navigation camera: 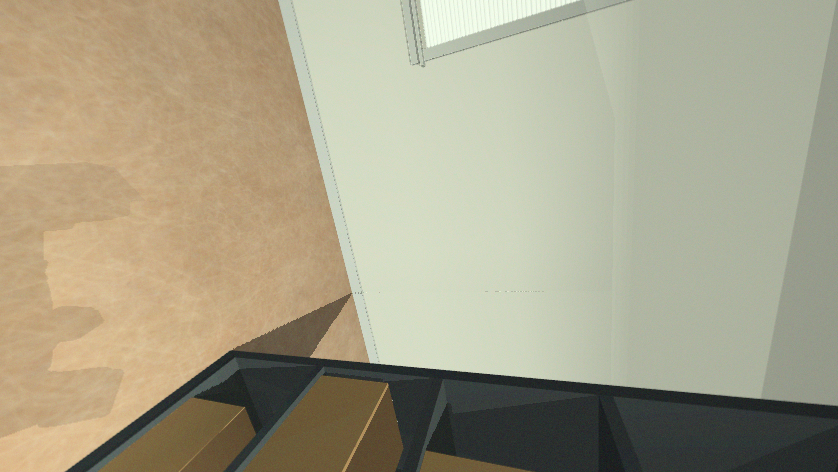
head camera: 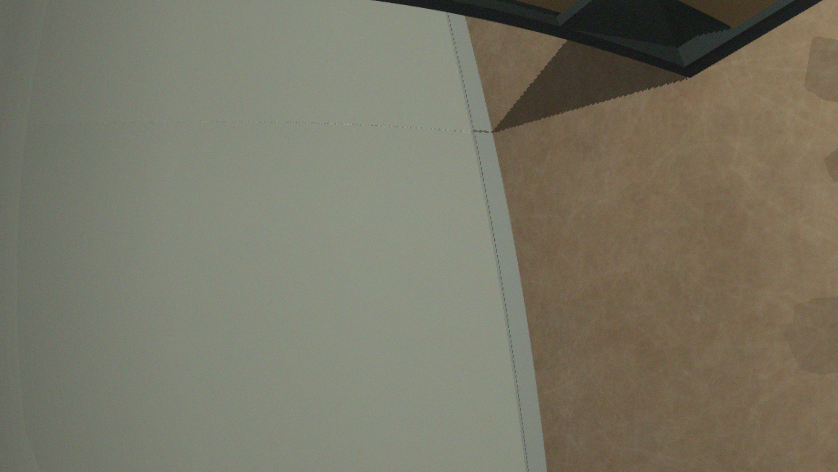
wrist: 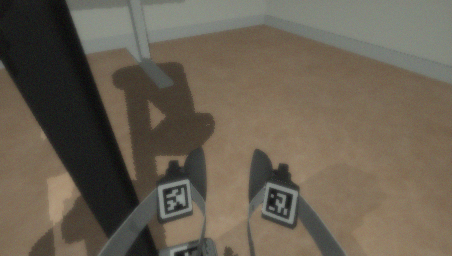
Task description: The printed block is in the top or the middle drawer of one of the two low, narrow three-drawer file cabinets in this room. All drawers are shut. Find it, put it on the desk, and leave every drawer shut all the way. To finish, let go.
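Places are measured from the robot's base along level axes (x left, y back, z up), in centimetres.
Pixels of known places: gripper, fingertip midpoint: (wrist: pixel 228 167).
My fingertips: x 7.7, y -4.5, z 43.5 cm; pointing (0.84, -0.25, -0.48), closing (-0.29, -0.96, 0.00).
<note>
Behind a point stands the place of what it marks.
My gripper (wrist: pixel 228 167) @(x 7.7, y -4.5, z 43.5 cm) is open in the wrist view, its two fingertips apart with floor showing between them. It is over the brown floor, and nothing is between the fingers. A light grey leg (wrist: pixel 141 35) @(x 139.5, y 9.8, z 19.3 cm) with a flat foot stands on the floor at the upper left of the wrist view; it may belong to a desk, whose top does not show. The file cabinets and the printed block do not show in these views.
A dark shelf unit (navigation camera: pixel 662 394) @(x -35.3, y -91.4, z 156.2 cm) with brown boxes (navigation camera: pixel 316 422) @(x -44.1, y -71.6, z 64.5 cm) stands along the pale wall (navigation camera: pixel 498 175) @(x 44.6, y -167.7, z 116.4 cm) (head camera: pixel 263 263) @(x 19.5, y -176.3, z 92.3 cm); its corner (head camera: pixel 689 67) @(x -36.1, y -88.8, z 6.0 cm) also shows in the head view. A black mast (wrist: pixel 65 115) @(x 11.6, y 6.5, z 47.7 cm) crosses the wrist view's left side. Shadows lie on the floor (wrist: pixel 310 115) @(x 67.0, y -60.0, z 0.1 cm).
</note>
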